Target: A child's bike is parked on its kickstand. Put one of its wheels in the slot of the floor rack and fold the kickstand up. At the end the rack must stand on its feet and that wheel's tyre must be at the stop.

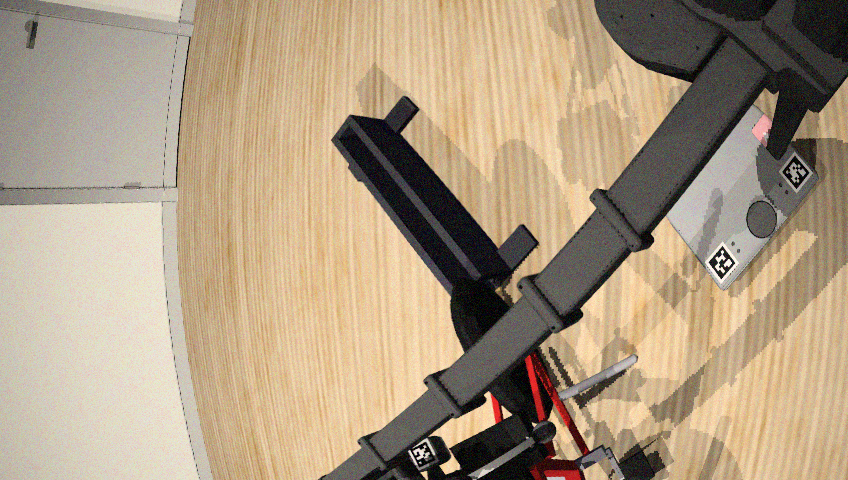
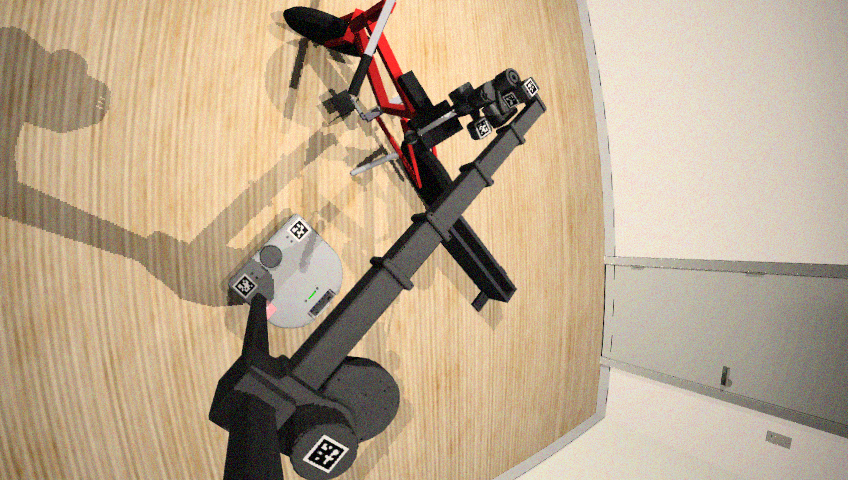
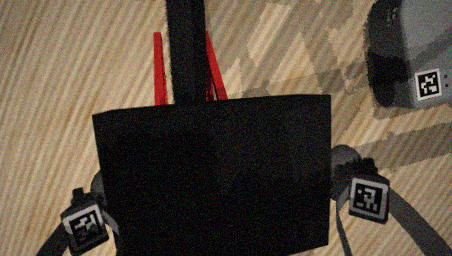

Scene:
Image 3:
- my gripper: 232,176
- child's bike: 249,169

